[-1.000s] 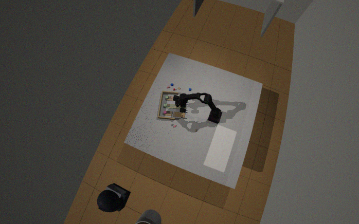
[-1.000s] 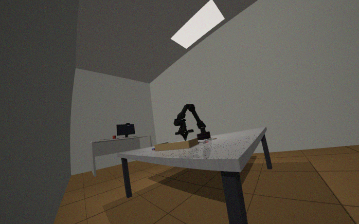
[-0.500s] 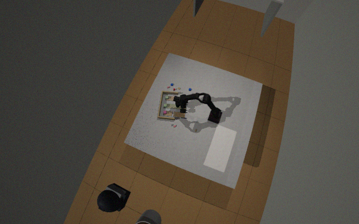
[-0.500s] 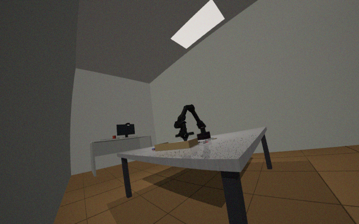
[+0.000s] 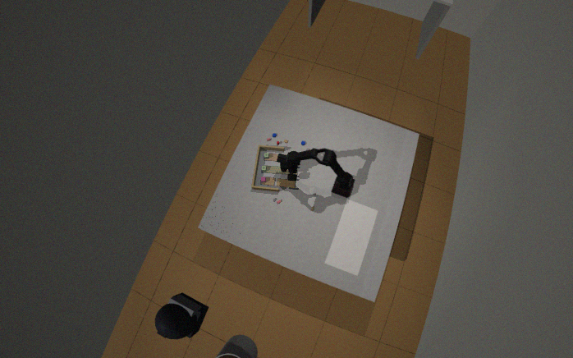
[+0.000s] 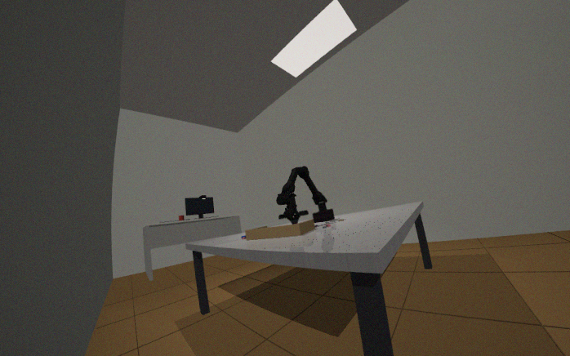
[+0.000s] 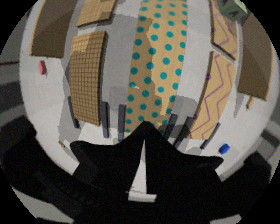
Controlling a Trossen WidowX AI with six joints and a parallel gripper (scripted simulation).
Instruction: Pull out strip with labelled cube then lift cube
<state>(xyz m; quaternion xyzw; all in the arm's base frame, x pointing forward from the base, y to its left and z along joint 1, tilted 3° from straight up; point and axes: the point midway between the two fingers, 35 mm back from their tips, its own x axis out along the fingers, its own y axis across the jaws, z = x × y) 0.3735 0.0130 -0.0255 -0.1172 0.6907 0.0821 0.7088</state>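
The strip is 10 cm ahead of my gripper tip and 3 cm to the left of it.
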